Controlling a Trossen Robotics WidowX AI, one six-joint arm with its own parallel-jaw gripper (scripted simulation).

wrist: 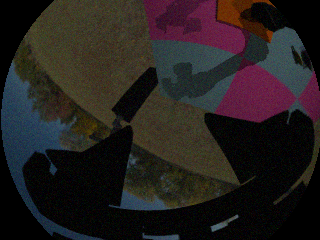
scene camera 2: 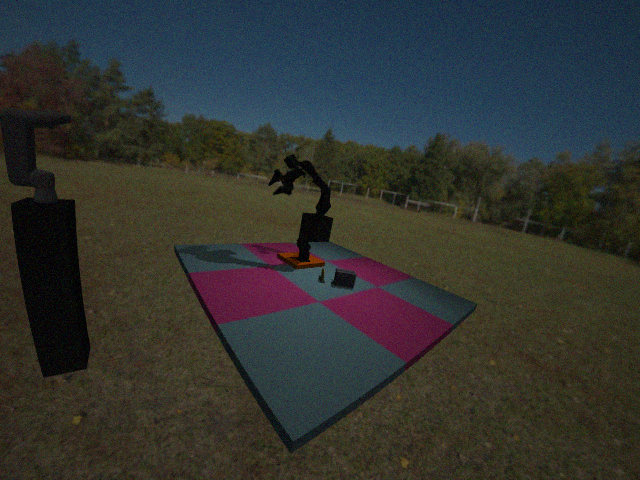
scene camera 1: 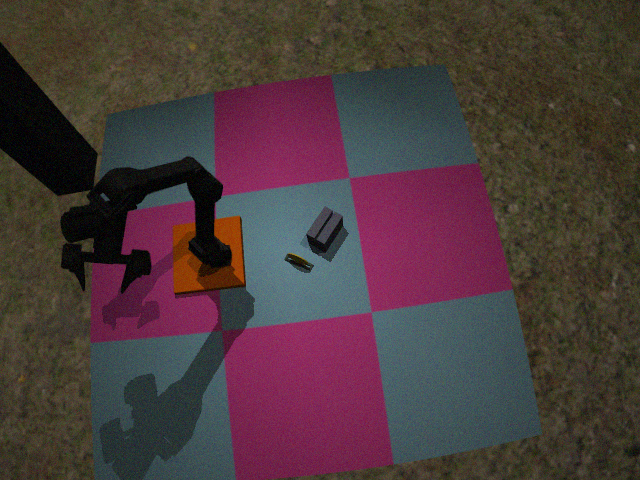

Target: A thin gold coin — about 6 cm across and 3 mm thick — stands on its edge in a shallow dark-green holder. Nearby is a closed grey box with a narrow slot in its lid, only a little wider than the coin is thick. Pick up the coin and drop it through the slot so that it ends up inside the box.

Scene:
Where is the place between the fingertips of my gripper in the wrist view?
168,123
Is my gripper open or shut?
Open.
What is my gripper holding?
Nothing.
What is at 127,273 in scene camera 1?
My gripper.

